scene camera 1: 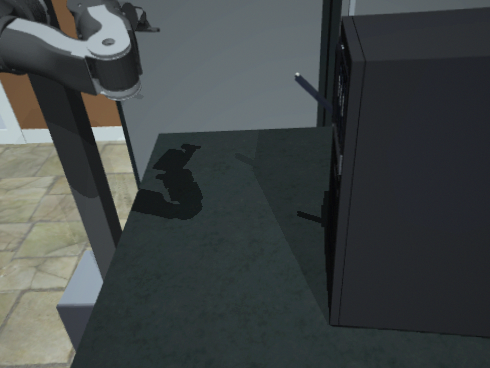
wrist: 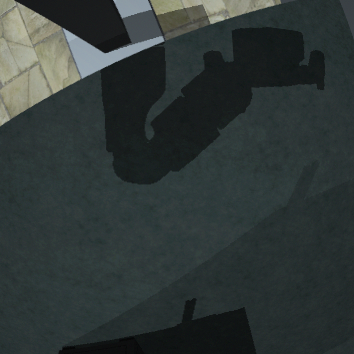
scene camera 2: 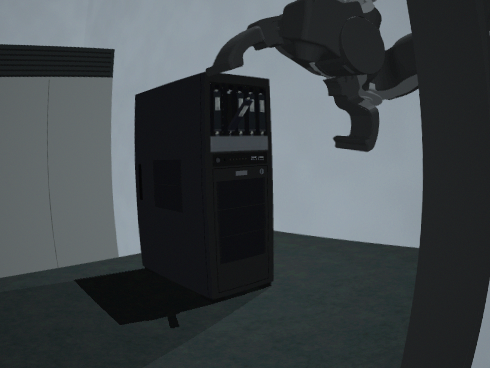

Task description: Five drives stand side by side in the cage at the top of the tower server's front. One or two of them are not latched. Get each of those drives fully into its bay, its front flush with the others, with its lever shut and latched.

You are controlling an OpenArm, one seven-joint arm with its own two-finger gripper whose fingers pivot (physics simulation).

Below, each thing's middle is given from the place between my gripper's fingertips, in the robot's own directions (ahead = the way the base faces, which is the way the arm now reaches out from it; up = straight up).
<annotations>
The tower server [scene camera 1: 400, 240] is 53 cm ahead of my hand, 30 cm to the right of it and 11 cm below it.
</annotations>
